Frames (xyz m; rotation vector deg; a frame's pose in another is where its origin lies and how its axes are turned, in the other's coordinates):
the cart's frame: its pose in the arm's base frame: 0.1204 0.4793 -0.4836 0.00 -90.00 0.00
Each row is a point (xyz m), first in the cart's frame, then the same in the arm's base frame.
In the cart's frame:
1: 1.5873 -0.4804 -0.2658
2: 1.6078 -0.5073 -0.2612
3: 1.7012 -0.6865 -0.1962
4: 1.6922 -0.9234 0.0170
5: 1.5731 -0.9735 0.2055
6: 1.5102 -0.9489 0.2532
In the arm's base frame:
1: 0.3862 -0.0011 1.1037
2: 0.3816 -0.0280 1.1242
3: 0.3166 -0.2072 1.2176
4: 0.1034 -0.4441 1.2086
5: -0.0851 -0.4942 1.0895
6: -0.1328 -0.4696 1.0266

